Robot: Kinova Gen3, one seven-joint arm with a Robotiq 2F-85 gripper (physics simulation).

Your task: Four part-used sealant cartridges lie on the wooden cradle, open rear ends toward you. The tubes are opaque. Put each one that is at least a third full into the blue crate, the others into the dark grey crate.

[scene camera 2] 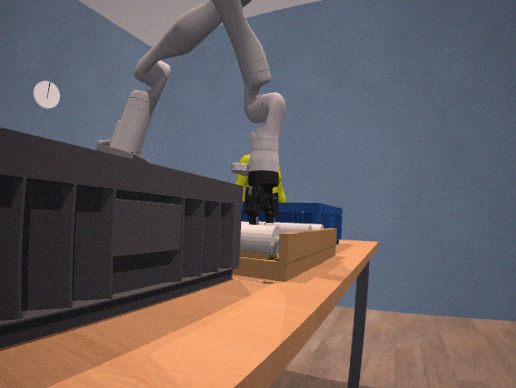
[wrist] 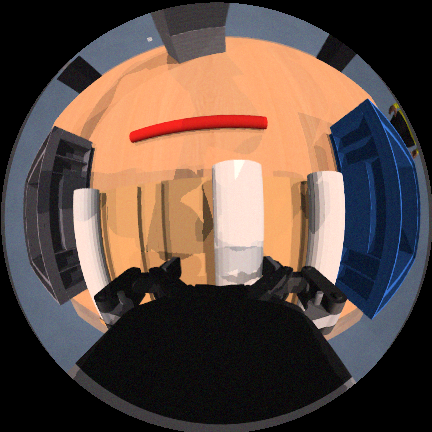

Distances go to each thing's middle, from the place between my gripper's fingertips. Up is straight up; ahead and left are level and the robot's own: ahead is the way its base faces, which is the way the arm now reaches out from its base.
Now: the wooden cradle [scene camera 2: 271, 269] 20 mm ahead of my hand, 40 mm to the right of it and 50 mm below it. The rest, counted from my hand: blue crate [scene camera 2: 329, 216] (10 mm behind, 410 mm to the left, 10 mm above); dark grey crate [scene camera 2: 96, 234] (120 mm behind, 450 mm to the right, 10 mm above); red rod [wrist: 225, 120] (190 mm behind, 10 mm to the right, 50 mm below).
